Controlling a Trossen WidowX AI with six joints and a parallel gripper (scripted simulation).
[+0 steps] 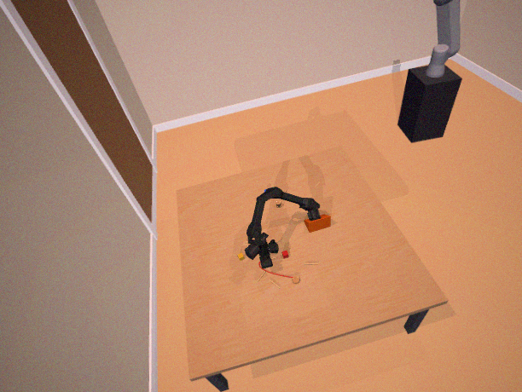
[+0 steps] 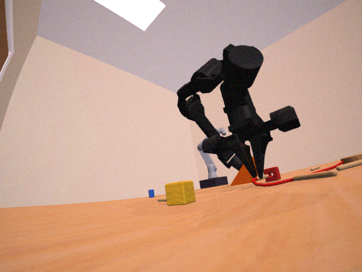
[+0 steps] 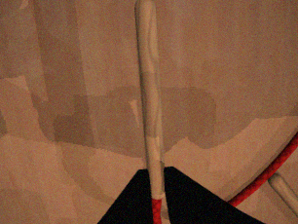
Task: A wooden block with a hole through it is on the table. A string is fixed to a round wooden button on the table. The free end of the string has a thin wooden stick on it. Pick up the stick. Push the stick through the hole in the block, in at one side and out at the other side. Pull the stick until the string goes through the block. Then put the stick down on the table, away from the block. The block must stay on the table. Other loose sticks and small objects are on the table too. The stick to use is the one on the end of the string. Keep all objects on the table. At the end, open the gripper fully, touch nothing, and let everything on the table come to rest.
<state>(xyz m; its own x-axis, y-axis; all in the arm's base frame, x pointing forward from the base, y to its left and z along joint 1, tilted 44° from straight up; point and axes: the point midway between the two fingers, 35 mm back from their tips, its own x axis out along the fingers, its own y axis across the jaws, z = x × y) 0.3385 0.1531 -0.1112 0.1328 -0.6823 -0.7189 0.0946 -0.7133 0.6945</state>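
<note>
Now: the red block 12 cm behind my gripper tip and 1 cm to the right of it. From my gripper tip the other things lie so: round wooden button: 15 cm behind, 15 cm to the left, 1 cm below; then yellow cube: 14 cm ahead, 5 cm to the right; then thin wooden stick: 1 cm behind.
</note>
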